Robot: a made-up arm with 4 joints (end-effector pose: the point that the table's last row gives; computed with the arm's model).
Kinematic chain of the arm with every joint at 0, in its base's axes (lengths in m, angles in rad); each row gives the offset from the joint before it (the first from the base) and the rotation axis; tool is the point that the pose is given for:
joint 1: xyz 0 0 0.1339 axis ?
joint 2: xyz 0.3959 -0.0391 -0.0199 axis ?
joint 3: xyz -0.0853 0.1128 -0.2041 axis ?
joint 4: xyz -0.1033 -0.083 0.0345 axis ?
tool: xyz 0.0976 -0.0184 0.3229
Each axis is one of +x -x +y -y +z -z.
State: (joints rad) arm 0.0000 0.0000 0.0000 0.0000
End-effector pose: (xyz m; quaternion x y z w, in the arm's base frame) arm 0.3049 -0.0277 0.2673 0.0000 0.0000 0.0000 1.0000
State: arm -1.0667 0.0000 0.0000 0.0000
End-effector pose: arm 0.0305 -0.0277 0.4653 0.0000 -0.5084 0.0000 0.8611
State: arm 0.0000 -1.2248 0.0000 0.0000
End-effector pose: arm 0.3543 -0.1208 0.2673 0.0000 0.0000 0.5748 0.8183
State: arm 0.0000 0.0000 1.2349 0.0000
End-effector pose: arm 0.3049 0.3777 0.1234 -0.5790 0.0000 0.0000 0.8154
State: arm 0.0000 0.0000 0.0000 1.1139
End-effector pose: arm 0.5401 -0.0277 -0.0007 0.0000 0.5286 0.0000 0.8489
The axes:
joint 1: +y
joint 2: -z
joint 3: -x
joint 4: +y

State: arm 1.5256 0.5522 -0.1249 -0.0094
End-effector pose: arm 0.1323 -0.0174 -0.1592 -0.1457 0.6479 -0.2375 0.7090
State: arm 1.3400 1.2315 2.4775 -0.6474
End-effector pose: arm -0.2707 0.3851 -0.6281 -0.5788 0.6039 0.5440 0.0650
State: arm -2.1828 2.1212 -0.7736 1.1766
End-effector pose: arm 0.0217 -0.1605 0.5310 0.7834 -0.5065 0.2710 0.2375
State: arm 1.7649 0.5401 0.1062 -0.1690
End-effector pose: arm 0.0938 0.0802 -0.1866 -0.2483 0.6989 -0.1092 0.6618
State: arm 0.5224 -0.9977 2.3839 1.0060
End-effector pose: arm 0.0867 0.2231 -0.1987 -0.8345 -0.0962 -0.0236 0.5420
